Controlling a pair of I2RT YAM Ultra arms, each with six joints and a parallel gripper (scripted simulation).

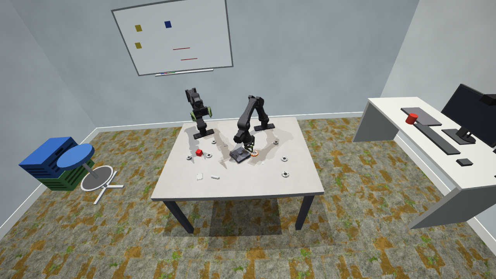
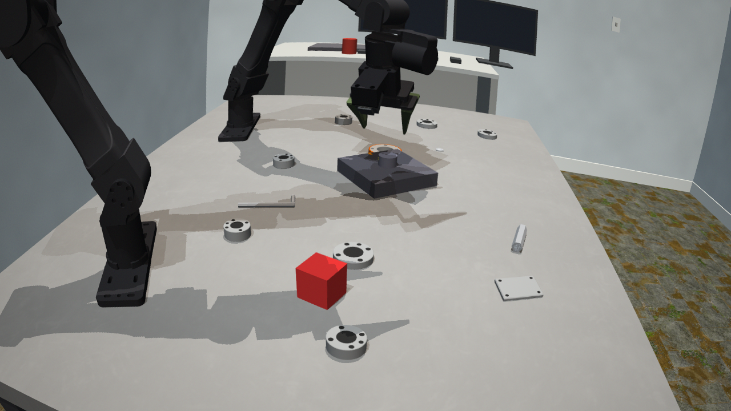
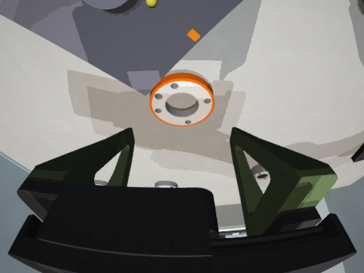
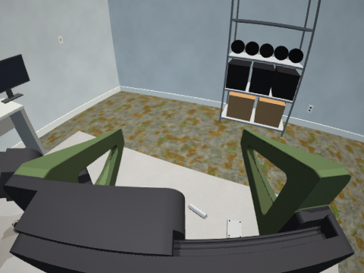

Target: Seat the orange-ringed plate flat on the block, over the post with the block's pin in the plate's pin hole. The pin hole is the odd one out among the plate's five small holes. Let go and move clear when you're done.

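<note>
My left hand is 1 cm past the dark block, 8 cm to the left of it and 4 cm above it. The rest, counted from my left hand: allen key (15 cm behind, 23 cm to the right, 6 cm below); then hex bar (20 cm ahead, 30 cm to the right, 5 cm below); then red cube (6 cm behind, 45 cm to the right, 4 cm below).
</note>
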